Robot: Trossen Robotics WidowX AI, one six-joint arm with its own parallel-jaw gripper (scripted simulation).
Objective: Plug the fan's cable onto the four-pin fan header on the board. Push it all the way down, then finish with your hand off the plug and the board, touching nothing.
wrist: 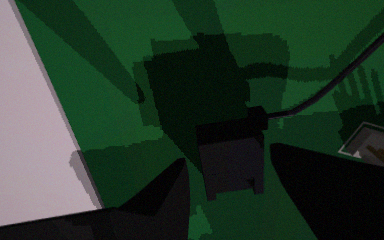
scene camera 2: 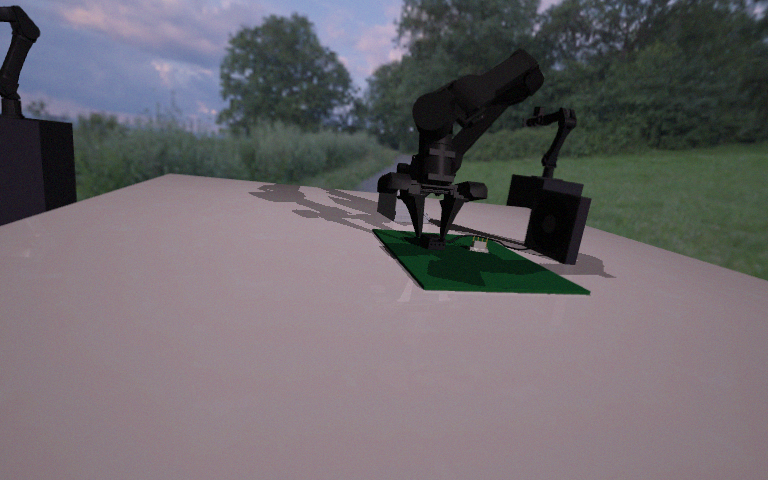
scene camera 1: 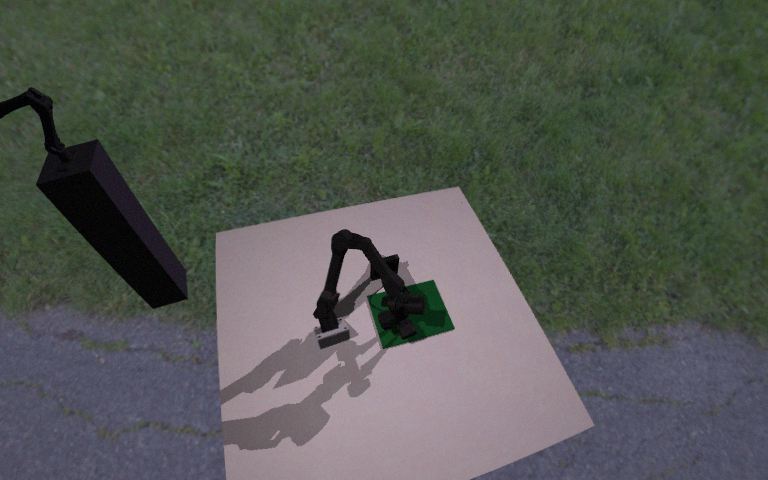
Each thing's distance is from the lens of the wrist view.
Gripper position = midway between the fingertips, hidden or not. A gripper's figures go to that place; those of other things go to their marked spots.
gripper (wrist: pixel 228 159): 12 cm
green board (wrist: pixel 133 87): 11 cm
black fan plug (wrist: pixel 231 152): 11 cm
